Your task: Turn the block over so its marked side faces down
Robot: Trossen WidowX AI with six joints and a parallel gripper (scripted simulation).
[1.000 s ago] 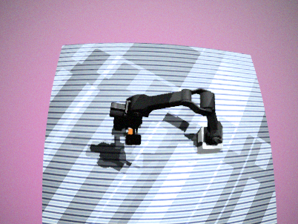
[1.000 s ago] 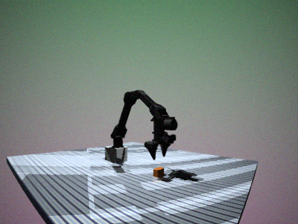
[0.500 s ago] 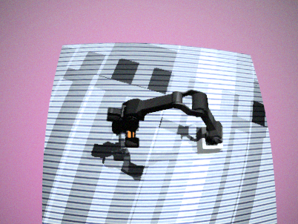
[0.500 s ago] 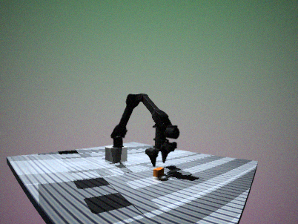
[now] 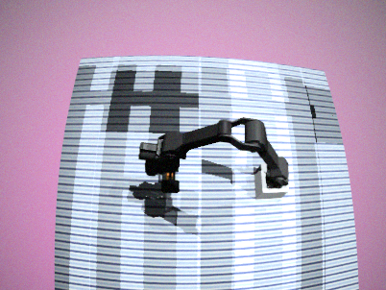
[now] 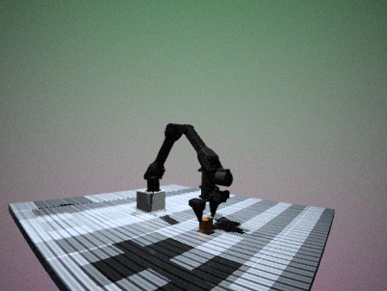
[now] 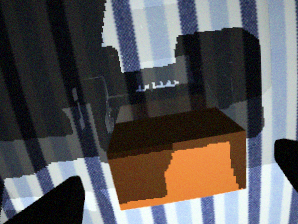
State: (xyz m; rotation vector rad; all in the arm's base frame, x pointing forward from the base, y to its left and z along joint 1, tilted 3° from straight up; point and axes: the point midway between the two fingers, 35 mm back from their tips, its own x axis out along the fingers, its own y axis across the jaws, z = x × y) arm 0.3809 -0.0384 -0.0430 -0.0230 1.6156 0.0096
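My gripper tip is 1 cm past the orange block and 2 cm above it.
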